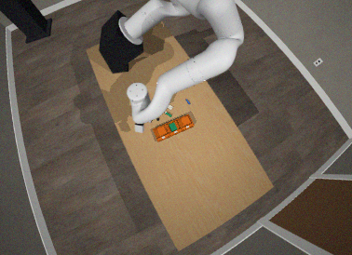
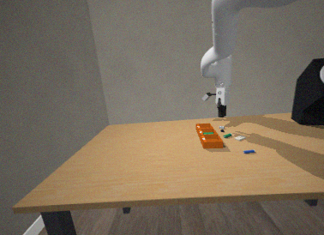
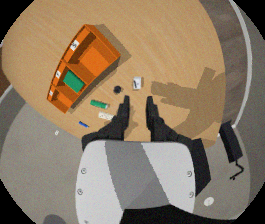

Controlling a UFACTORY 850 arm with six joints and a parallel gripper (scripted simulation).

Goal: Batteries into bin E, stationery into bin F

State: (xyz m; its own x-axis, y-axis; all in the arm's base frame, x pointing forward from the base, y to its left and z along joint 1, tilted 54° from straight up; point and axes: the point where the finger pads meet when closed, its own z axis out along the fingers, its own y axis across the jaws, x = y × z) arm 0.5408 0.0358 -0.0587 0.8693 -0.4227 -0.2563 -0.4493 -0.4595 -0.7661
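My hand is 80 mm above the small grey thing. Also, from my hand: small black thing: 10 mm ahead, 50 mm to the left, 90 mm below; then green block: 80 mm ahead, 130 mm to the left, 80 mm below; then green battery: 10 mm behind, 130 mm to the left, 90 mm below.
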